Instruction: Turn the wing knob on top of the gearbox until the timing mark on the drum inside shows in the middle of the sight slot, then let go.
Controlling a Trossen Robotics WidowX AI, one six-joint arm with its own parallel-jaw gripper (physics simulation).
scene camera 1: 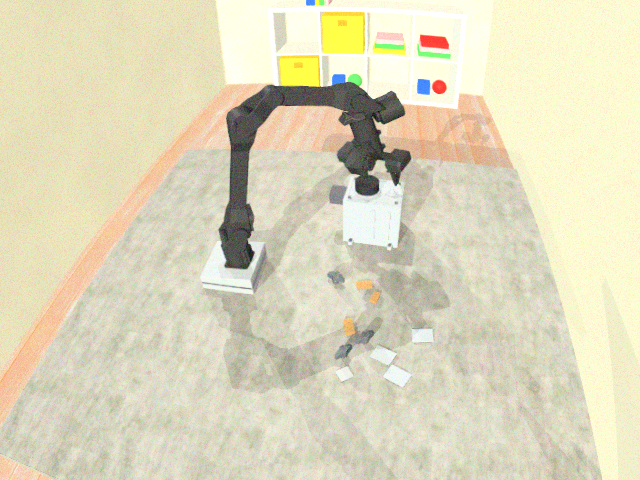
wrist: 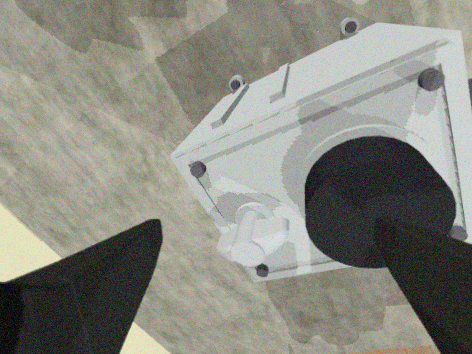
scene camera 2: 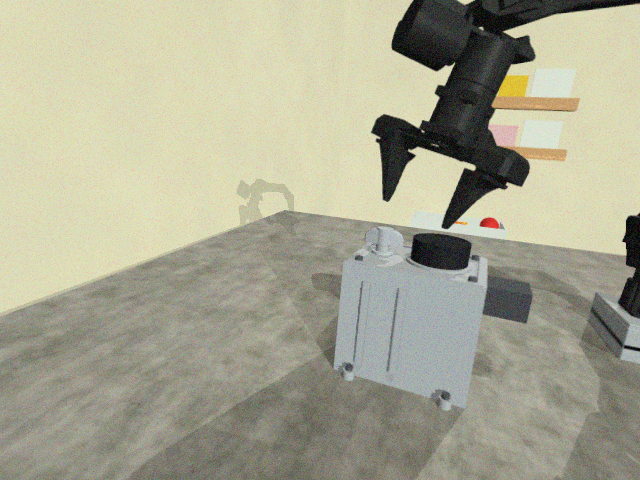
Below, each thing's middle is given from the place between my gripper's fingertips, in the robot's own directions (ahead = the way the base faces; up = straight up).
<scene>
My hand is 5 cm above the grey wing knob point(scene camera 2: 384, 237), 3 cm to the right of it and 3 cm short of it. Also, from my hand: gearbox point(scene camera 2: 411, 320): 10 cm below, 4 cm behind, 3 cm to the left.
</scene>
